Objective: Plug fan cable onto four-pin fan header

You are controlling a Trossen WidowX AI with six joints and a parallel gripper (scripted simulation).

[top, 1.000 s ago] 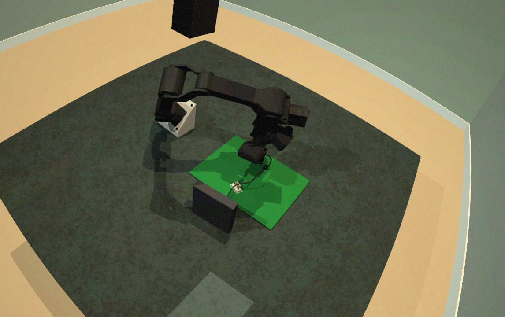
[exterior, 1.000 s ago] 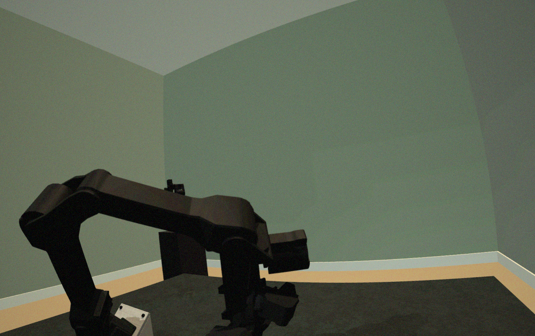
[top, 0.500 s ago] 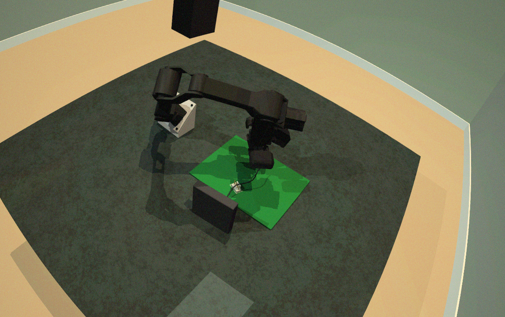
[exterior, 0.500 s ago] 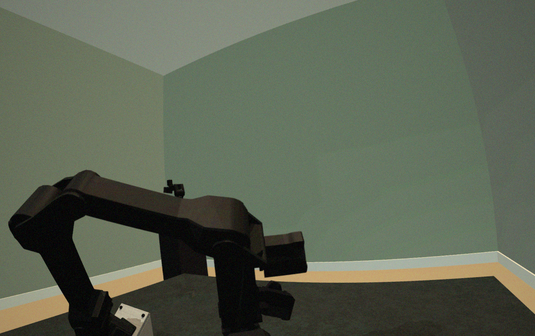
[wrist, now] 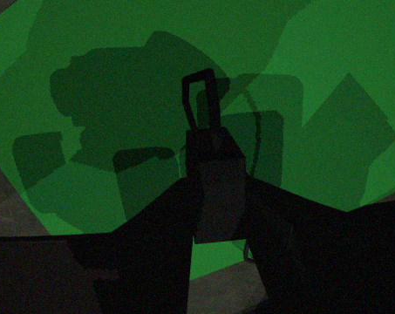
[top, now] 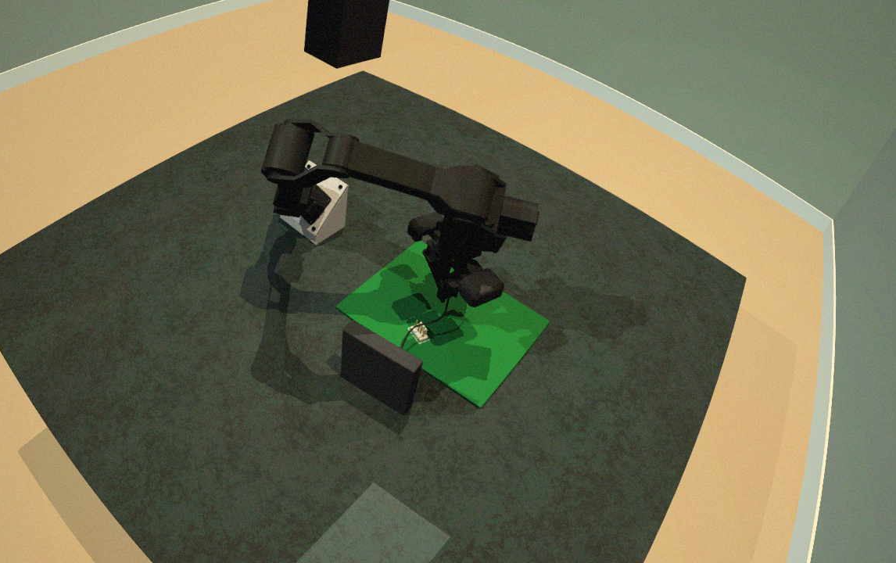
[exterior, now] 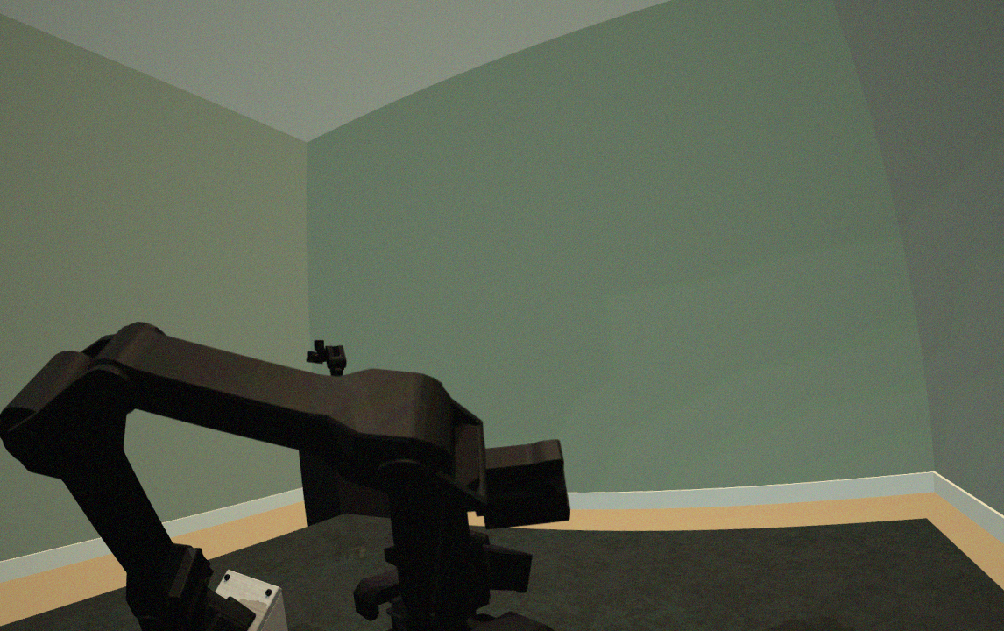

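The pale four-pin header lies 6 cm below my gripper tip, 5 cm to the right of it and 1 cm ahead of it. From my gripper tip the other things lie so: black fan plug: 1 cm to the left, 1 cm above; dark fan block: 18 cm to the right, 4 cm ahead, 1 cm below; green board: 8 cm below, 1 cm to the left, 1 cm ahead.
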